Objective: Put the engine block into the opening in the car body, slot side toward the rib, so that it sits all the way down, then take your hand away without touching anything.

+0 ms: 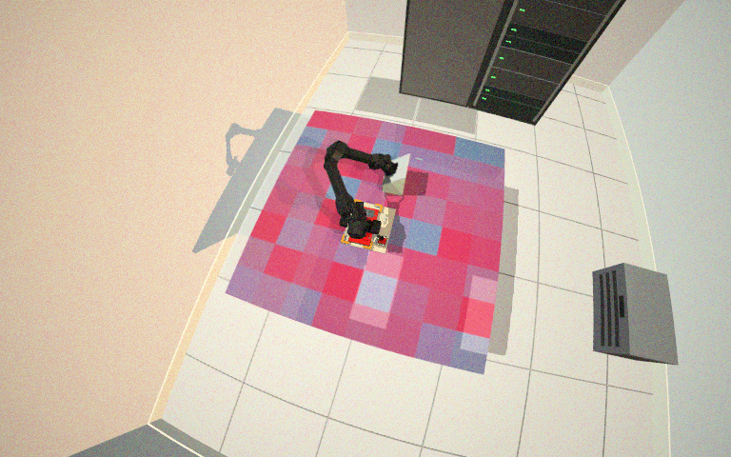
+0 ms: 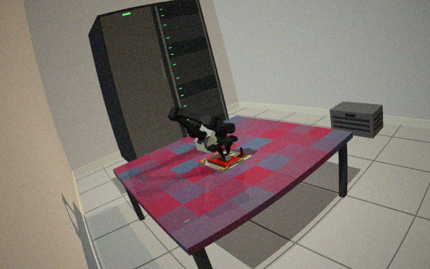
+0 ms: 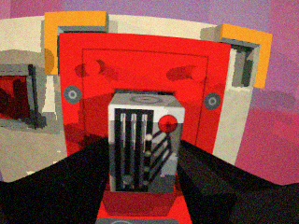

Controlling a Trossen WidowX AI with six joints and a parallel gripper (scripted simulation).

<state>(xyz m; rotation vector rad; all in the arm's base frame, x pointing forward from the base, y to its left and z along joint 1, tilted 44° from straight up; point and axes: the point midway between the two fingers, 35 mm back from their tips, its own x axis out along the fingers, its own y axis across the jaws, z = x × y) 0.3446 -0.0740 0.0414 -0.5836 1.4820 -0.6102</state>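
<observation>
My gripper tip is now 10 mm above the grey engine block. The rest, counted from my gripper tip: beige fixture plate 40 mm behind, 10 mm to the left, 40 mm below.
</observation>
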